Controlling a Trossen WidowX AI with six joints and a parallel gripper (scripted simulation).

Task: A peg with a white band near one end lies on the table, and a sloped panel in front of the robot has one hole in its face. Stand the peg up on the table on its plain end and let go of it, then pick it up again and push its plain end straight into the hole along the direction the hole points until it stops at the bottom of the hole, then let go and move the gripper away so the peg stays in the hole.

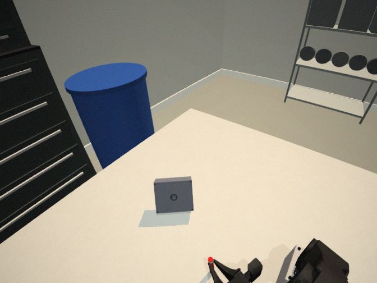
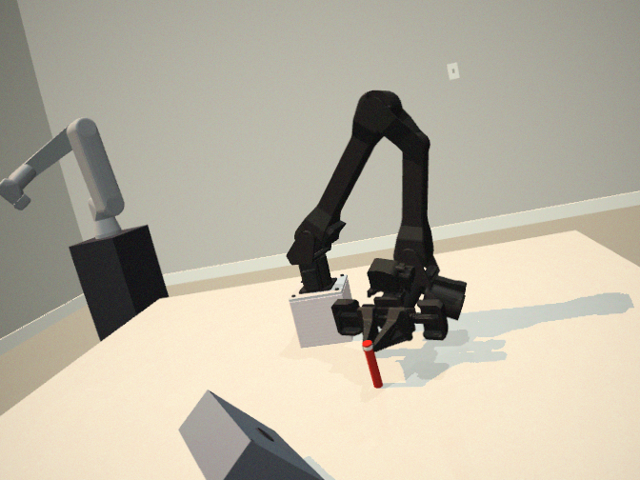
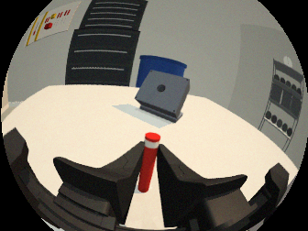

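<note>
The red peg is 1 cm below my gripper tip. From my gripper tip the other things lie so: grey sloped panel (23 cm ahead, 9 cm to the right).
</note>
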